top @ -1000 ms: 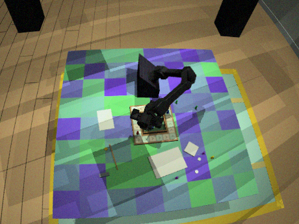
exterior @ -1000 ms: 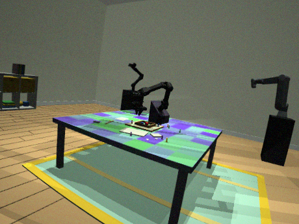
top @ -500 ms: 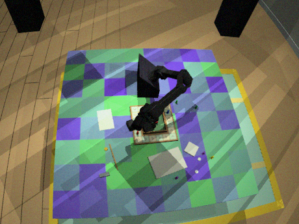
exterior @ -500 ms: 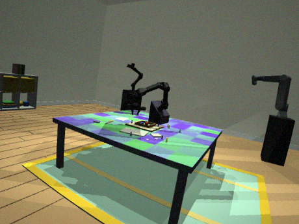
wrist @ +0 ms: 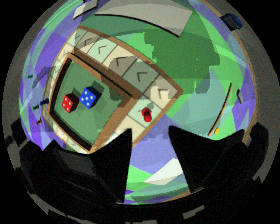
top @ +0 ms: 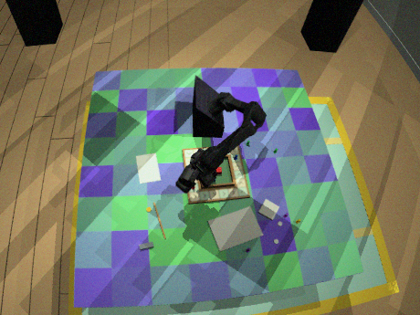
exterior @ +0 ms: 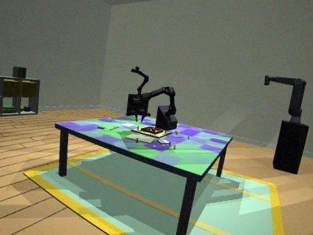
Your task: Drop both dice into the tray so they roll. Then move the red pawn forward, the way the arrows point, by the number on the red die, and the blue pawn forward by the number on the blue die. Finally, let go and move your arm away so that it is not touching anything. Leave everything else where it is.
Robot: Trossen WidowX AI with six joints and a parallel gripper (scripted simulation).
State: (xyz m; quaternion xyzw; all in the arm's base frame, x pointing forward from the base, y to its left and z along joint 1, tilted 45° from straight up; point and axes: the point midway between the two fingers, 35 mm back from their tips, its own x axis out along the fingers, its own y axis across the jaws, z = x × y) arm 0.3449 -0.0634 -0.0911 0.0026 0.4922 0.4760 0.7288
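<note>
Now: the red pawn 50 mm below my gripper tip. Round my gripper tip: green tray (110 mm to the left, 70 mm below, 70 mm behind); thin stick (160 mm to the right, 140 mm ahead, 80 mm below); white card (210 mm to the right, 120 mm behind, 80 mm below).
</note>
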